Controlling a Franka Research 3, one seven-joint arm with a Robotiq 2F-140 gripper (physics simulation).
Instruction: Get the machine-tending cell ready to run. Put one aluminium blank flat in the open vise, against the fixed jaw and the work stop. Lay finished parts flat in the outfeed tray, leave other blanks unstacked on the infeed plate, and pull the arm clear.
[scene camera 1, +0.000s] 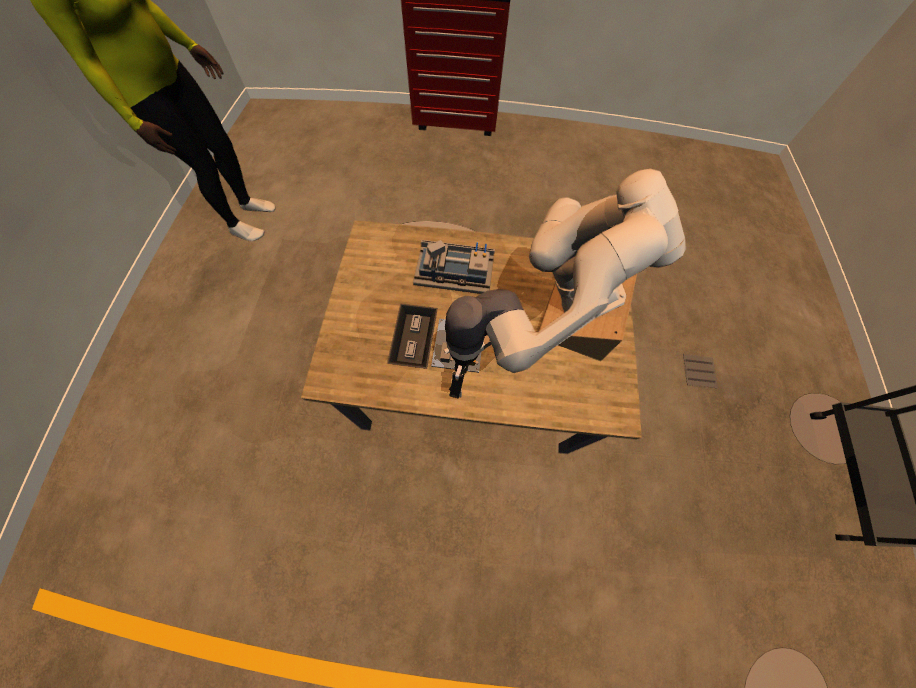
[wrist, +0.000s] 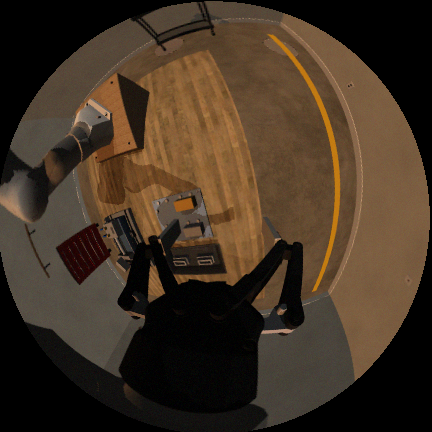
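Note:
My gripper (scene camera 1: 457, 381) (wrist: 219, 224) is open and empty, above the table near its front edge. A grey blank (scene camera 1: 445, 353) (wrist: 194, 229) lies on the infeed plate (scene camera 1: 439, 334) (wrist: 167, 215). An orange block (wrist: 184, 204) lies apart from it on the same plate; the arm hides it in the scene view. Two finished parts (scene camera 1: 416, 322) (scene camera 1: 410, 348) (wrist: 180, 261) (wrist: 205, 260) lie apart and flat in the dark outfeed tray (scene camera 1: 394, 340) (wrist: 215, 249). The vise (scene camera 1: 455, 265) (wrist: 124, 234) stands at the back, with a grey block (scene camera 1: 436, 250) angled at its left end.
The arm's wooden base block (scene camera 1: 603, 324) (wrist: 112, 125) stands on the right of the table (scene camera 1: 355, 296) (wrist: 200, 130). The arm reaches over the infeed plate. A red drawer cabinet (scene camera 1: 455, 66) (wrist: 84, 252) stands behind. A person (scene camera 1: 151, 66) stands at the back left, a black cart (scene camera 1: 855, 473) at the right.

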